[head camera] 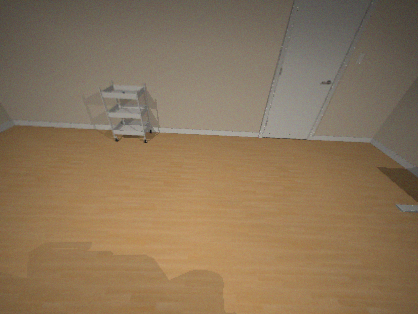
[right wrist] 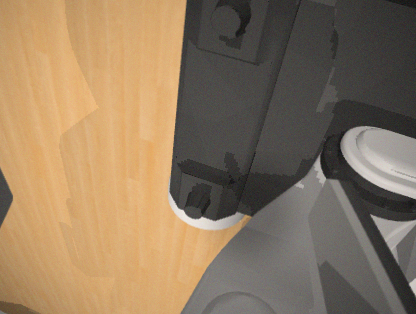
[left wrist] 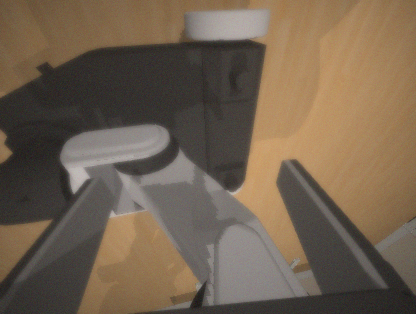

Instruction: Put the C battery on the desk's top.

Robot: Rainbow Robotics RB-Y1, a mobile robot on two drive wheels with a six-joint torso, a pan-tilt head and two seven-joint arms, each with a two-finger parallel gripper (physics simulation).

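Frame: origin at the robot's base, x left, y back, z up, level; metres.
Where they show: left gripper, fingertip midpoint: (left wrist: 193, 180); right gripper, fingertip midpoint: (right wrist: 161, 188).
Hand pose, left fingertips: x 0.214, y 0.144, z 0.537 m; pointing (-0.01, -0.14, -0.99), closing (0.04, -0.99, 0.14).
Note:
After its pixels a point has its place.
The C battery does not show in any of the three views. The desk's top does not show either; a pale flat bar (head camera: 408, 208), perhaps a desk foot, is cut off by the right edge of the head view, with a dark shadow on the floor behind it. My left gripper (left wrist: 193, 180) {x 0.214, y 0.144, z 0.537 m} is open, its two fingers wide apart with nothing between them, above the floor beside my dark base. My right gripper (right wrist: 161, 188) {x -0.222, y 0.054, z 0.552 m} is open and empty too, its fingers at the two sides of the right wrist view.
A white three-tier cart (head camera: 132, 94) {x 0.895, y -2.128, z 0.719 m} stands against the far wall at the left. A white door (head camera: 312, 65) {x -1.408, y -2.428, z 1.115 m} with a handle is in the far wall, right of centre. Wooden floor (head camera: 225, 200) {x -0.267, y -1.080, z 0.001 m} lies between me and that wall. My dark wheeled base (left wrist: 227, 125) {x 0.039, y 0.014, z 0.191 m} (right wrist: 215, 110) {x -0.017, y -0.004, z 0.191 m} is below the wrists.

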